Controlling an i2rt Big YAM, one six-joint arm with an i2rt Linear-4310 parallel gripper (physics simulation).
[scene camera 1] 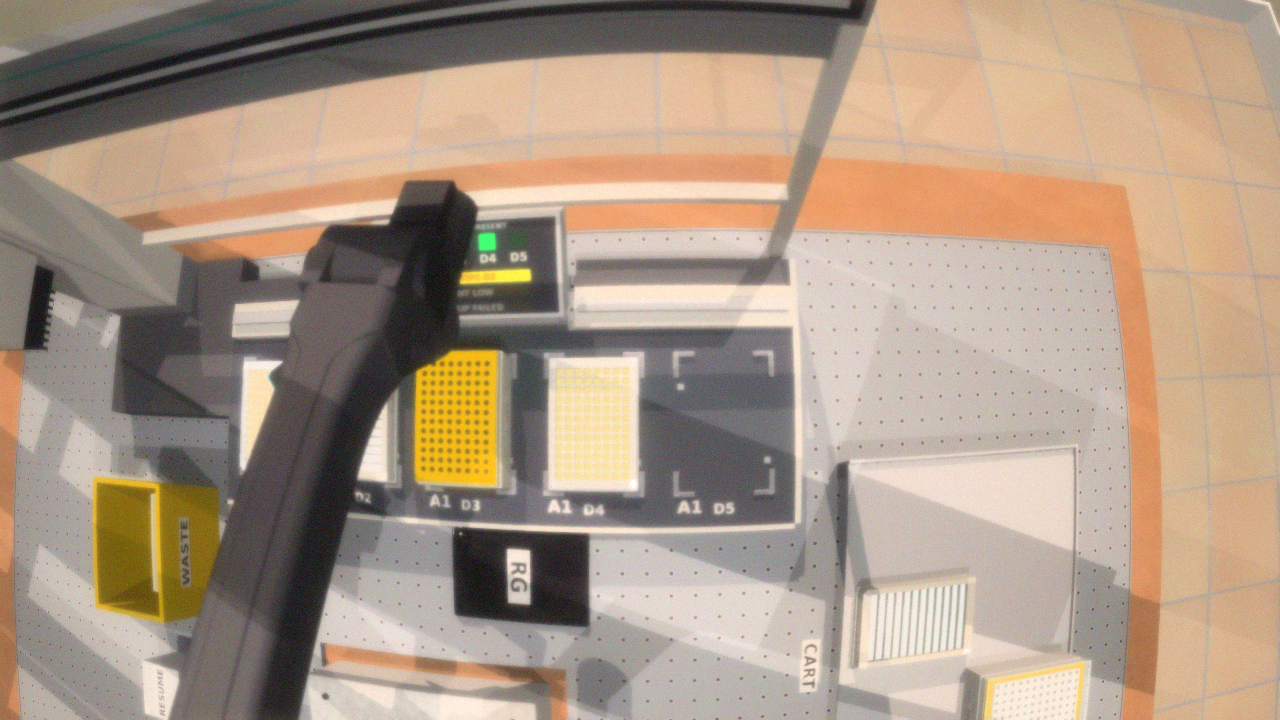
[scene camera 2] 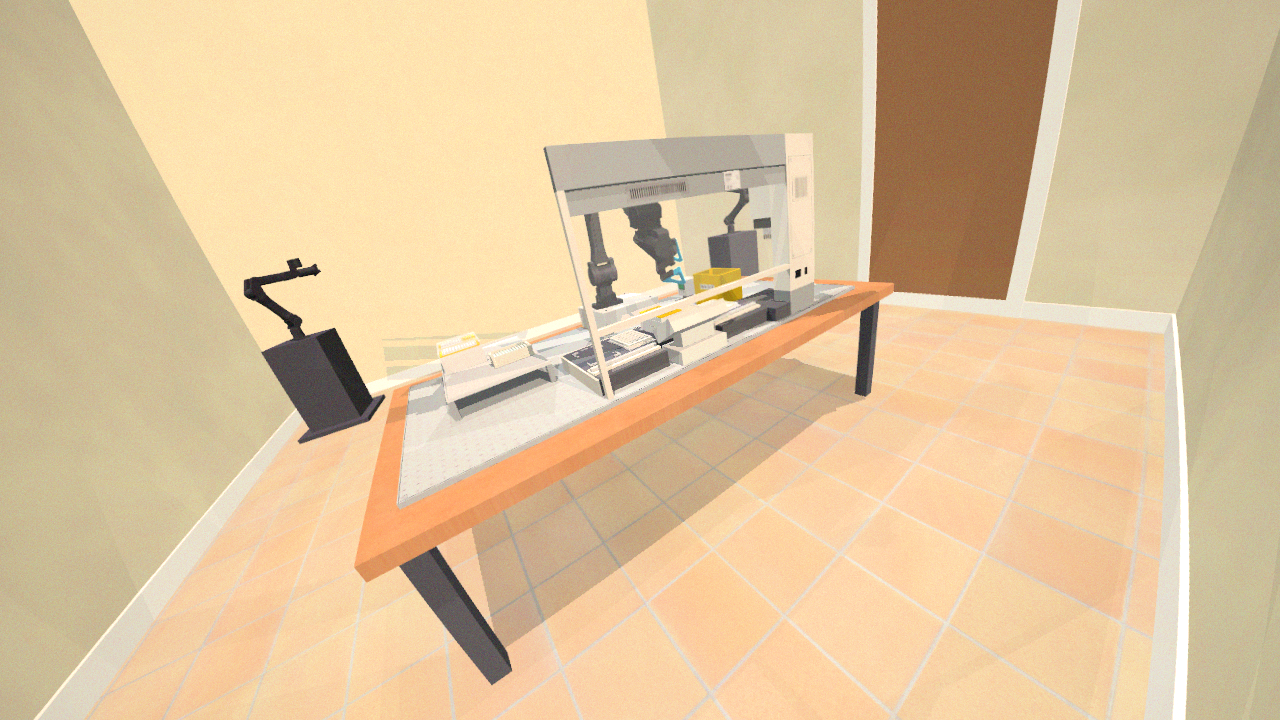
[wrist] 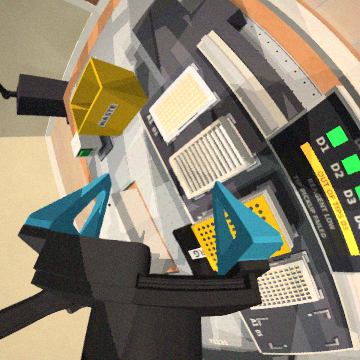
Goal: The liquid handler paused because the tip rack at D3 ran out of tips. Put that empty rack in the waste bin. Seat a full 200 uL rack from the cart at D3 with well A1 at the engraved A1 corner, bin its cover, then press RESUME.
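Places are measured from the arm's base along level axes (x ahead, y left, z up), in metres.
Where they show: gripper, fingertip midpoint: (scene camera 2: 682, 272) (wrist: 161, 181).
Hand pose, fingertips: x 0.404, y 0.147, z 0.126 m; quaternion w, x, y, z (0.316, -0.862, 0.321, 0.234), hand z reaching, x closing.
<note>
After its pixels a point has its place.
The yellow tip rack (scene camera 1: 456, 416) @[x 0.403, y 0.043, z 0.024 m] (wrist: 204, 236) @[x 0.354, y 0.056, z 0.024 m] sits at D3 with dark open holes. My gripper (scene camera 2: 680, 264) @[x 0.404, y 0.147, z 0.126 m] (wrist: 161, 181) @[x 0.404, y 0.147, z 0.126 m] is open and empty, its blue fingers wide apart above the deck; the arm hides them in scene camera 1. In the wrist view the right finger overlaps the D3 rack. The yellow waste bin (scene camera 1: 201, 510) @[x 0.233, y 0.389, z -0.040 m] (scene camera 2: 717, 284) (wrist: 120, 95) @[x 0.251, y 0.392, z -0.002 m] stands left of the deck. The RESUME box (scene camera 1: 161, 687) @[x 0.008, y 0.394, z 0.021 m] (wrist: 85, 152) @[x 0.008, y 0.359, z -0.004 m] is beside it. On the cart (scene camera 1: 966, 501) @[x 0.385, y -0.468, z -0.023 m] are a yellow-bordered, white-topped rack (scene camera 1: 1038, 694) @[x 0.186, y -0.571, z 0.047 m] and a striped rack (scene camera 1: 917, 622) @[x 0.257, y -0.425, z 0.003 m]; their labels are unreadable.
The screen (scene camera 1: 510, 291) @[x 0.526, y 0.013, z 0.019 m] (wrist: 320, 200) @[x 0.519, y 0.067, z 0.019 m] reads OUT OF TIPS D3. White labware (scene camera 1: 592, 425) @[x 0.418, y -0.078, z -0.023 m] (wrist: 290, 285) @[x 0.448, y -0.075, z -0.024 m] sits at D4, a ribbed rack (wrist: 210, 157) @[x 0.393, y 0.169, z -0.013 m] at D2 and a plate (wrist: 184, 102) @[x 0.383, y 0.283, z -0.024 m] at D1. A black RG box (scene camera 1: 478, 573) @[x 0.246, y 0.026, z -0.075 m] lies before D3. The enclosure's side post (scene camera 1: 814, 143) @[x 0.625, y -0.235, z 0.212 m] stands right.
</note>
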